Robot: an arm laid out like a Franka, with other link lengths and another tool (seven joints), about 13 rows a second.
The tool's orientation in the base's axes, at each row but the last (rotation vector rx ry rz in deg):
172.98 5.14 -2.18
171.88 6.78 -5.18
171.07 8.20 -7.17
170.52 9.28 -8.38
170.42 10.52 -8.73
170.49 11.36 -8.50
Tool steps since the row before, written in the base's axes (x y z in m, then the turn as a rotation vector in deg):
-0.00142 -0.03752 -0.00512 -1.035 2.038 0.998
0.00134 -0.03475 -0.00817 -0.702 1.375 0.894
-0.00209 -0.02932 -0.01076 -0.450 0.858 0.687
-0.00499 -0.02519 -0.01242 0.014 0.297 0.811
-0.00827 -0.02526 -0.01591 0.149 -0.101 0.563
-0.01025 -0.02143 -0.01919 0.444 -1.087 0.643
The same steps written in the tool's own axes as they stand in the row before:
-0.00343 0.03648 0.00966 -0.944 -1.963 -1.215
-0.00071 0.03332 0.01286 -0.655 -1.295 -1.038
-0.00370 0.02709 0.01524 -0.432 -0.790 -0.774
-0.00614 0.02228 0.01672 -0.042 -0.167 -0.846
-0.00928 0.02129 0.02050 0.073 0.203 -0.550
-0.01068 0.01672 0.02322 0.233 1.221 -0.496

